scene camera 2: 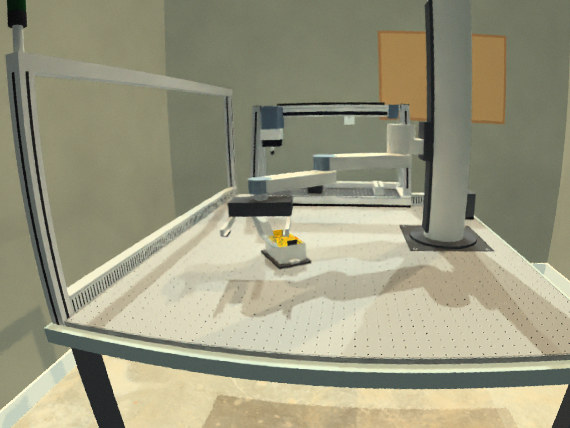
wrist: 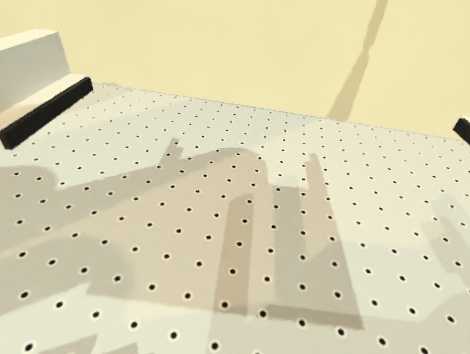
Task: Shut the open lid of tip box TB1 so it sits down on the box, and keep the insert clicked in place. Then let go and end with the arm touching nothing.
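Frame: origin at the arm's base, x back, y right, z up, level; millimetres.
Seen in the pictures: gripper, fingertip midpoint: (scene camera 2: 253,233) (wrist: 274,81); arm's base, link origin: (scene camera 2: 442,240).
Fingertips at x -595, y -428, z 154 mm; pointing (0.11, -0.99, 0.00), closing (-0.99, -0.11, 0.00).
Offsets run from my fingertips to a thing's top centre. "spot": to the spot under its first point. Level surfaces: height alone.
Tip box TB1 {dx +43, dy +195, dz -76 mm} (scene camera 2: 291,252) is a small pale box on a dark base plate {spot: dx +6, dy +161, dz -136 mm} (scene camera 2: 271,259), near the middle of the table. A yellow insert {dx +43, dy +195, dz -67 mm} (scene camera 2: 280,241) with a dark patch shows inside; whether it is clicked in place cannot be told. The pale lid {spot: dx -9, dy +129, dz -24 mm} (scene camera 2: 262,227) stands open, leaning up and away from the box's far left side. My gripper (scene camera 2: 256,232) (wrist: 274,81) is open and empty, its fingers wide apart. The lid appears between the fingers in the scene view, and the right-hand finger overlaps the insert's back part; contact cannot be told. Box and lid do not show in the wrist view.
The arm's thick column (scene camera 2: 450,125) stands on a dark plate at the right. A gantry frame (scene camera 2: 345,201) stands at the back. A tall profile frame (scene camera 2: 130,74) runs along the left edge of the perforated table {dz -141 mm} (scene camera 2: 350,320).
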